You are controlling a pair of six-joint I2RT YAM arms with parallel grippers.
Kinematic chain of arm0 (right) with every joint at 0, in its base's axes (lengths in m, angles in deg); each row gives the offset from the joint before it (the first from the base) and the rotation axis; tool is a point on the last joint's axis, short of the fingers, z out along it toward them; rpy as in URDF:
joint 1: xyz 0 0 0.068 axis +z
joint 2: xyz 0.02 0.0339 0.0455 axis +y
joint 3: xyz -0.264 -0.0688 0 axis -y
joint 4: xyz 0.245 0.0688 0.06 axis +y
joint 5: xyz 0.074 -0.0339 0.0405 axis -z
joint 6: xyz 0.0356 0 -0.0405 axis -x
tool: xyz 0 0 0 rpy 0 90 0
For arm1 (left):
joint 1: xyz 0 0 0.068 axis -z
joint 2: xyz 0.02 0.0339 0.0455 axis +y
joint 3: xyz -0.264 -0.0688 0 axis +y
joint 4: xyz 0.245 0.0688 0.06 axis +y
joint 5: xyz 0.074 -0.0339 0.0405 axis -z
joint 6: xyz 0.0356 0 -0.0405 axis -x
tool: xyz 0 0 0 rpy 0 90 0
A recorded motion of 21 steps. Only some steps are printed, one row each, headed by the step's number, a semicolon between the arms.
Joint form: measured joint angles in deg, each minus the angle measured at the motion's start. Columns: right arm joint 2, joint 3, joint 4, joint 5, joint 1, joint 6; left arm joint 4, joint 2, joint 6, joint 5, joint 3, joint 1.
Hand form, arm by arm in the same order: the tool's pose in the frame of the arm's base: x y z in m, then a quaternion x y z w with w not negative. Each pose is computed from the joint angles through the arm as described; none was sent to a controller.
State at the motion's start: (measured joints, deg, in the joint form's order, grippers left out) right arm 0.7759 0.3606 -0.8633 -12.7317 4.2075 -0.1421; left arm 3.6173 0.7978 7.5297 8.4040 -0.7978 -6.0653
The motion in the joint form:
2: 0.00 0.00 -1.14 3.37 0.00 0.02; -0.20 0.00 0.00 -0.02 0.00 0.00
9: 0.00 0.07 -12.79 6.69 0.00 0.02; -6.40 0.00 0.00 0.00 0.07 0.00
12: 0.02 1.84 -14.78 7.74 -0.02 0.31; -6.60 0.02 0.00 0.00 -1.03 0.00
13: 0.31 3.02 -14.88 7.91 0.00 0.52; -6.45 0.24 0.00 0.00 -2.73 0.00
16: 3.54 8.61 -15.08 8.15 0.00 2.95; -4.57 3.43 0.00 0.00 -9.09 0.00
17: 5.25 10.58 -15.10 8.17 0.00 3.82; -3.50 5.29 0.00 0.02 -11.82 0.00
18: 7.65 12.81 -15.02 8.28 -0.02 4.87; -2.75 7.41 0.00 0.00 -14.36 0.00
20: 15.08 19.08 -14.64 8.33 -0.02 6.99; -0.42 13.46 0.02 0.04 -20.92 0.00
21: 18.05 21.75 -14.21 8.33 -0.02 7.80; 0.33 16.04 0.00 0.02 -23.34 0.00
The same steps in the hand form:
2: 0.1098 0.0139 0.1783 -0.08323 0.69239 0.08385 0.71179; 0.1100 0.0065 0.1707 -0.03615 0.72676 -0.06194 0.68314
9: 0.1073 0.0116 0.2008 -0.06339 0.61768 0.06226 0.78139; 0.1101 0.0065 0.1820 -0.02882 0.68975 -0.05979 0.72100
12: 0.1036 0.0107 0.2152 -0.05756 0.59216 0.05405 0.80194; 0.1088 0.0063 0.1892 -0.02730 0.68177 -0.05929 0.72865
13: 0.1020 0.0105 0.2222 -0.05749 0.58517 0.05171 0.80722; 0.1069 0.0061 0.1990 -0.02572 0.67339 -0.05877 0.73650
16: 0.0981 0.0101 0.2516 -0.06760 0.56576 0.03279 0.82114; 0.1031 0.0057 0.2294 -0.02419 0.66517 -0.05825 0.74402
17: 0.0982 0.0101 0.2610 -0.07167 0.56324 0.02638 0.82276; 0.1026 0.0057 0.2412 -0.02429 0.66646 -0.05845 0.74285
18: 0.1000 0.0101 0.2708 -0.07604 0.56445 0.01823 0.82176; 0.1032 0.0057 0.2520 -0.02482 0.66856 -0.05846 0.74094
20: 0.1098 0.0108 0.2966 -0.08687 0.57396 0.00337 0.81426; 0.1081 0.0062 0.2779 -0.02684 0.68009 -0.05955 0.73022
21: 0.1147 0.0111 0.3071 -0.09132 0.57849 -0.00207 0.81056; 0.1117 0.0066 0.2870 -0.02793 0.68578 -0.05966 0.72482

